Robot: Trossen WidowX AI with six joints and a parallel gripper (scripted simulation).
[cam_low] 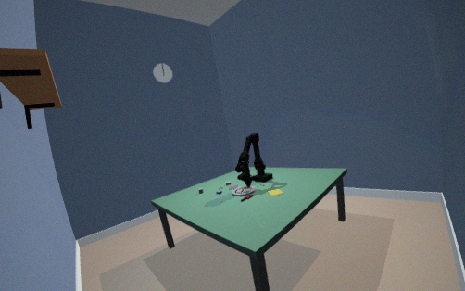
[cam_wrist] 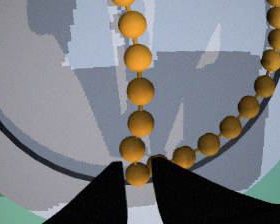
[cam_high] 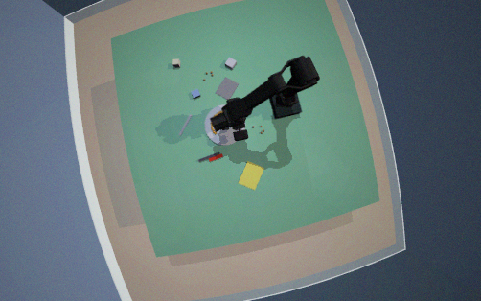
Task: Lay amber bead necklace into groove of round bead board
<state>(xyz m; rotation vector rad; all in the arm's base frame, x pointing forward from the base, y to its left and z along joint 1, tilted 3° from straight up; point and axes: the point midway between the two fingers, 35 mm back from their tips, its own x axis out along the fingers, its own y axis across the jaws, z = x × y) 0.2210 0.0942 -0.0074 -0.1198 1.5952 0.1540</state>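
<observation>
Right now my gripper tip is 60 mm short of the round grey bead board, 10 mm to the right of it and 10 mm above it. Also, from my gripper tip: blue block (210 mm ahead, 160 mm to the right, 10 mm below); then red-handled tool (130 mm ahead, 170 mm to the left, 10 mm below); then grey plate (50 mm ahead, 180 mm to the right, 20 mm below).
</observation>
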